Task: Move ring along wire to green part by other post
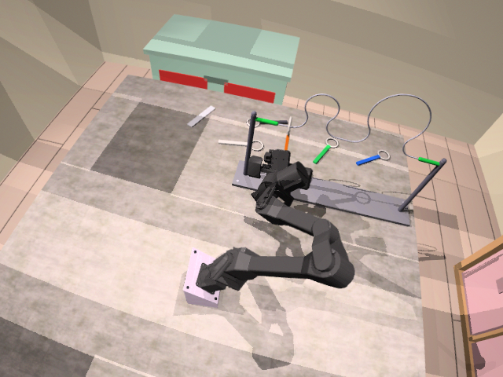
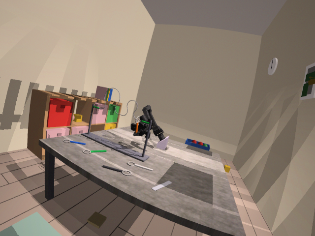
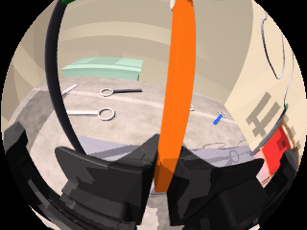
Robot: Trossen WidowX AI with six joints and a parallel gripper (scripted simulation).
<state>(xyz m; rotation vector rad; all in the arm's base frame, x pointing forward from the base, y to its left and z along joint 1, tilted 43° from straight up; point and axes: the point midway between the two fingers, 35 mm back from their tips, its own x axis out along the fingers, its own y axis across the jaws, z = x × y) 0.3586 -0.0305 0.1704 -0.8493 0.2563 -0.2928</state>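
My gripper tip is 90 mm below the ring with orange handle and 10 mm to the right of it. The rest, counted from my gripper tip: flat white strip: 360 mm to the left, 280 mm ahead, 140 mm below.
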